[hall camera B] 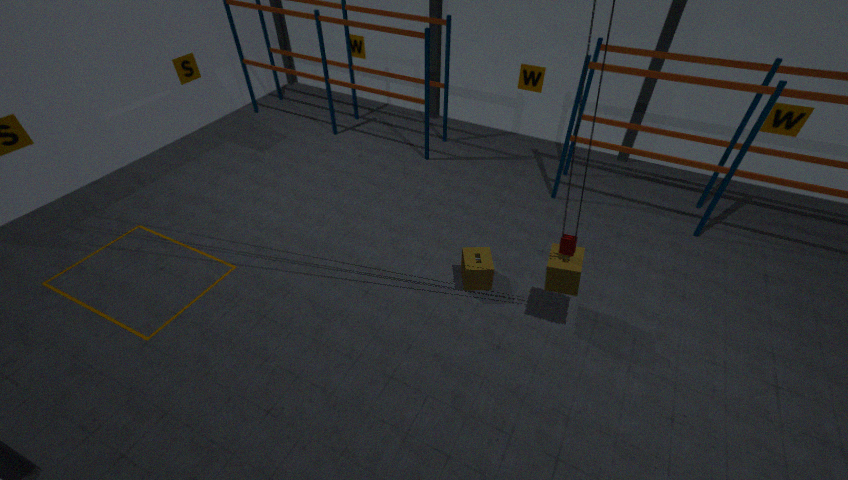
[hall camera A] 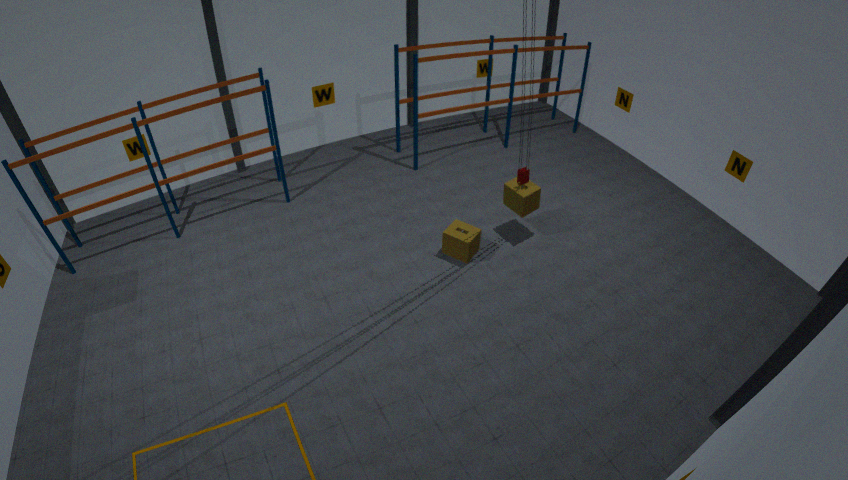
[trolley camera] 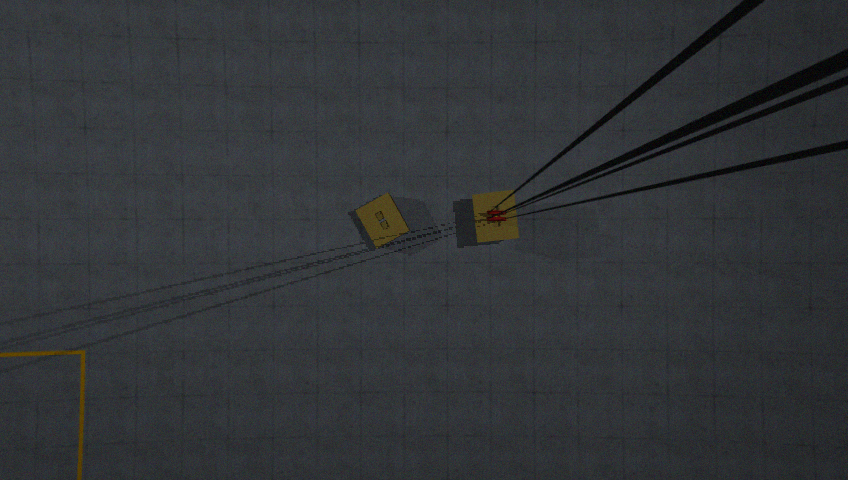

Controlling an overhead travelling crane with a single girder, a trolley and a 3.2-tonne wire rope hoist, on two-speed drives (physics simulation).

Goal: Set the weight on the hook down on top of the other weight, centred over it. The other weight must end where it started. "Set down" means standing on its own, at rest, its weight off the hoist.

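My gripper, the hook under the red block, carries a yellow box-shaped weight. This weight hangs level above the floor, with its dark shadow apart from it. The other yellow weight stands upright on the floor. The hanging weight is to its right in all three views, with a gap between them and no overlap in the trolley view. The two are turned differently about the vertical. The hook's grip is partly hidden by the block.
Two blue and orange racks stand along the W wall: the left rack and the right rack. A yellow marked rectangle lies on the floor to the left of both weights.
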